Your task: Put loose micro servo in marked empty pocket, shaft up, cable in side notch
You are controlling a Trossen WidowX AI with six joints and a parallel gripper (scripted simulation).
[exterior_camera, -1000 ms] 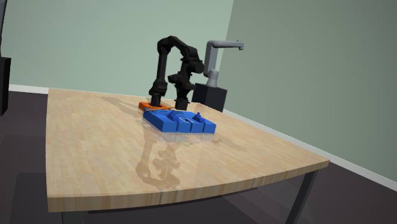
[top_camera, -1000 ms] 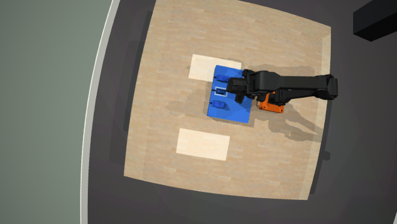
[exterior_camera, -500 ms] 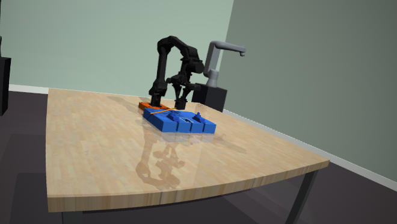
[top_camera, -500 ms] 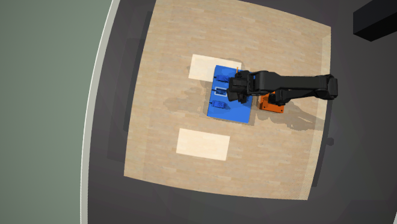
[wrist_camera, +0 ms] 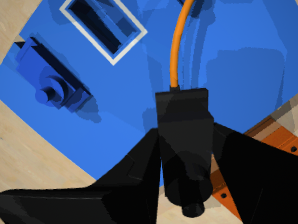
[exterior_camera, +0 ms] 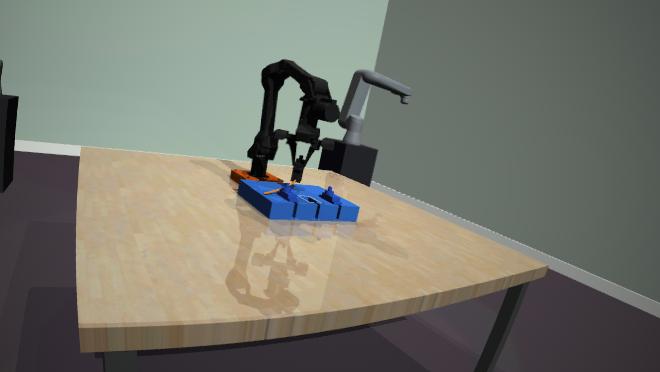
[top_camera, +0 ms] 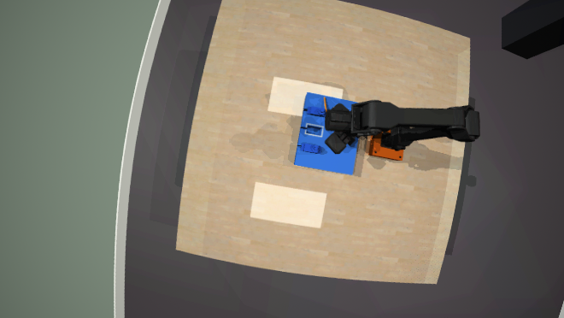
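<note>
The blue deck lies 100 mm below my gripper tip and 10 mm behind it.
</note>
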